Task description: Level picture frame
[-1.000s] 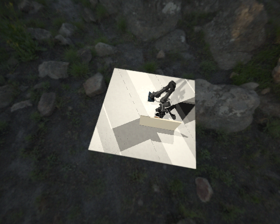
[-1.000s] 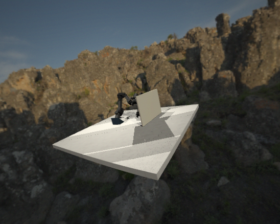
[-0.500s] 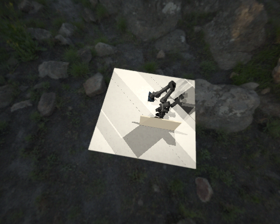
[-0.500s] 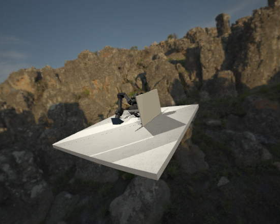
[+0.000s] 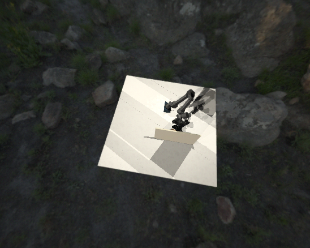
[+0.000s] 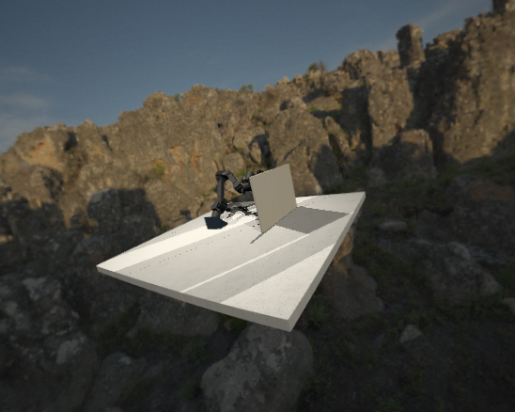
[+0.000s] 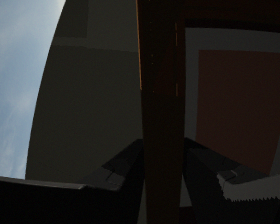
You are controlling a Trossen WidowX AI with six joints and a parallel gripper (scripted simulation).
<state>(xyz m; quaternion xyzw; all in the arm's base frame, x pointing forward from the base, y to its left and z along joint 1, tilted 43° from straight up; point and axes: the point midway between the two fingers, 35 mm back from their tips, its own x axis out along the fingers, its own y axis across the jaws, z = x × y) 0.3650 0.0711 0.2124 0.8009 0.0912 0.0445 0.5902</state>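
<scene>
Right now the brown wooden picture frame is 1 cm ahead of my gripper tip, 2 cm to the right of it and 5 cm below it. Round my gripper tip: wall panel (2 cm ahead, 1 cm to the right, 7 cm below).
</scene>
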